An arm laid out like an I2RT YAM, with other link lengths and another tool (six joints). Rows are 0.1 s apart.
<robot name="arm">
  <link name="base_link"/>
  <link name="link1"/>
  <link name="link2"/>
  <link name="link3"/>
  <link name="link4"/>
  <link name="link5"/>
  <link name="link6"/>
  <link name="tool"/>
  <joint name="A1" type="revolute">
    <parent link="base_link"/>
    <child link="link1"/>
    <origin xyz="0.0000 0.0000 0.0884" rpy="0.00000 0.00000 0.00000"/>
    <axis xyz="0 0 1"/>
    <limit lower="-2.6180" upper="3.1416"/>
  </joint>
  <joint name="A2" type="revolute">
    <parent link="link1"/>
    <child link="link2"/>
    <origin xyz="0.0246 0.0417 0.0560" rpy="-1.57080 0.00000 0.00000"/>
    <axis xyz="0 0 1"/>
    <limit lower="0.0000" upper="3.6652"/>
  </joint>
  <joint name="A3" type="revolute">
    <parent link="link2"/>
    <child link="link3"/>
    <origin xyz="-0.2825 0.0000 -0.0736" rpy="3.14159 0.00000 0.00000"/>
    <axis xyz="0 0 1"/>
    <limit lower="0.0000" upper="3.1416"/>
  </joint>
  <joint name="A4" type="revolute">
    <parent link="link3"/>
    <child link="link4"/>
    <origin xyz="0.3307 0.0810 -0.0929" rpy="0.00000 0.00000 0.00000"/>
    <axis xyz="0 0 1"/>
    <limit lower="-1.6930" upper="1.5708"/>
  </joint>
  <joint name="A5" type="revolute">
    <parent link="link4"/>
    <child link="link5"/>
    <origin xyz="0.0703 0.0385 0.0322" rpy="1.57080 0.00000 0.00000"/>
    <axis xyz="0 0 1"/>
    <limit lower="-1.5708" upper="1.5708"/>
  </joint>
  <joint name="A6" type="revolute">
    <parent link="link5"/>
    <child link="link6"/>
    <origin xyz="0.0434 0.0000 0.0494" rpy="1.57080 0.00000 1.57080"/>
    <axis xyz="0 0 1"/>
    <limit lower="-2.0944" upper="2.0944"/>
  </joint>
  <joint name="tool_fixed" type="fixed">
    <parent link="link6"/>
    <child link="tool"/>
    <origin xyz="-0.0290 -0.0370 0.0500" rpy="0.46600 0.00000 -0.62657"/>
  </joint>
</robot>
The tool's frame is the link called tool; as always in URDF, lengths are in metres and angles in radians.
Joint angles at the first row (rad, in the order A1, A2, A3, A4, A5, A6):
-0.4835, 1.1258, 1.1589, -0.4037, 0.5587, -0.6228
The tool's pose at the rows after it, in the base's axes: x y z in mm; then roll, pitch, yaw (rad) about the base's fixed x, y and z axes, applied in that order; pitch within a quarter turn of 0, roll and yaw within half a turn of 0:
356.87 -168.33 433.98 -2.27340 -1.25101 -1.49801
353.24 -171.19 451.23 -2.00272 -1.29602 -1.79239
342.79 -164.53 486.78 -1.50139 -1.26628 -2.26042
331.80 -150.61 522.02 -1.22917 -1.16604 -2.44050
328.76 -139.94 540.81 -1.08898 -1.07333 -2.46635
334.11 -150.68 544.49 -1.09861 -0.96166 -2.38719
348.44 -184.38 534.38 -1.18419 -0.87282 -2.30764
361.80 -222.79 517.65 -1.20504 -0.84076 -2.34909
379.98 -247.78 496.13 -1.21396 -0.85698 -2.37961
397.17 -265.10 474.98 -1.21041 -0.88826 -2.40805
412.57 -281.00 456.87 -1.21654 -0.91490 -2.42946
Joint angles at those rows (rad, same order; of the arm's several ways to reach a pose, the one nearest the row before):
-0.4838, 1.1248, 1.1581, -0.3828, 0.5644, -0.6228
-0.4853, 1.1066, 1.1535, -0.3069, 0.5995, -0.6214
-0.4874, 1.0652, 1.1704, -0.2439, 0.5779, -0.5859
-0.4884, 1.0301, 1.2074, -0.2329, 0.4951, -0.5159
-0.4936, 1.0140, 1.2149, -0.1928, 0.3880, -0.4499
-0.5376, 1.0463, 1.2314, -0.1814, 0.2737, -0.3361
-0.6072, 1.1330, 1.2678, -0.1867, 0.1903, -0.2380
-0.6610, 1.2188, 1.2771, -0.1263, 0.1917, -0.2037
-0.6757, 1.2987, 1.2748, -0.0492, 0.2152, -0.2177
-0.6780, 1.3683, 1.2686, 0.0312, 0.2408, -0.2481
-0.6795, 1.4373, 1.2783, 0.0884, 0.2672, -0.2727

